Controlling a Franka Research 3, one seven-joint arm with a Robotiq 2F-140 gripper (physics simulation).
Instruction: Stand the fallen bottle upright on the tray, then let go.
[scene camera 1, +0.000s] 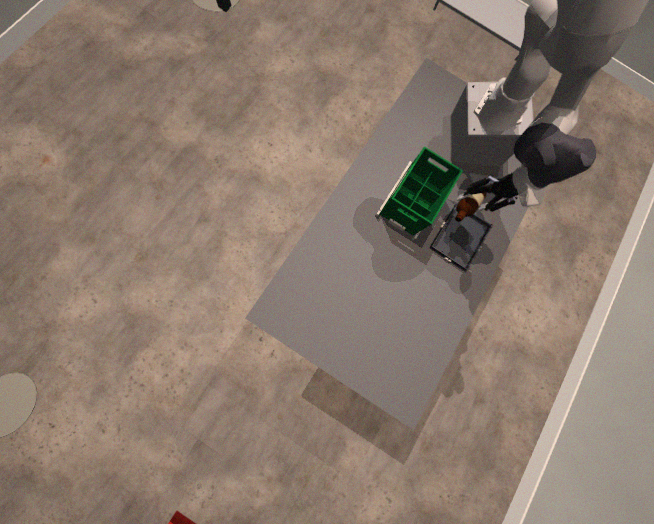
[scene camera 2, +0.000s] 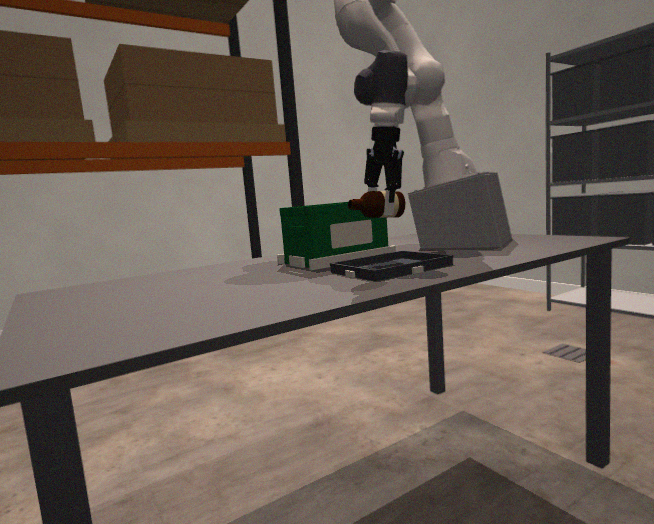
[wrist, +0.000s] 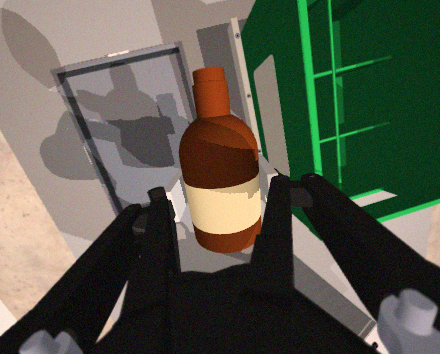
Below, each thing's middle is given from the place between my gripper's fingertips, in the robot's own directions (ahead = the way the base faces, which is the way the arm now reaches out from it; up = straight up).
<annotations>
Right now my hand is 2 cm below the brown bottle (scene camera 2: 371, 204) and 2 cm short of it.
</annotations>
